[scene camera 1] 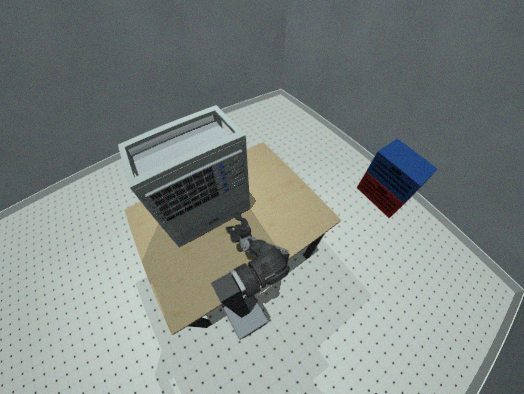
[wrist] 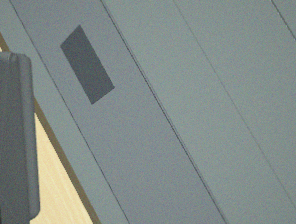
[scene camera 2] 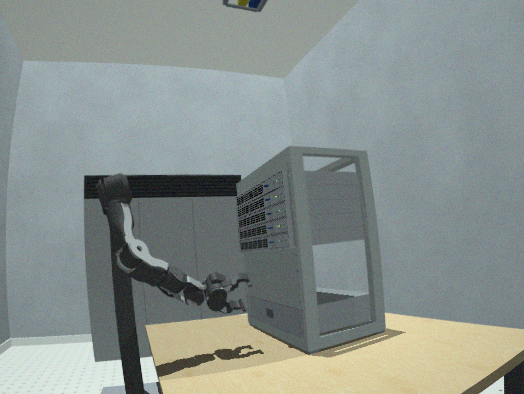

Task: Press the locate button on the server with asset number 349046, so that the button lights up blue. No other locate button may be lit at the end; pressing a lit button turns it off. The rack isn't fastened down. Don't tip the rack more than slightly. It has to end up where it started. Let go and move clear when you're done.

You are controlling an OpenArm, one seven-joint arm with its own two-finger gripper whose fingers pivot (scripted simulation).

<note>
In view: my gripper (scene camera 2: 247,293) and an arm base post (scene camera 1: 225,287).
</note>
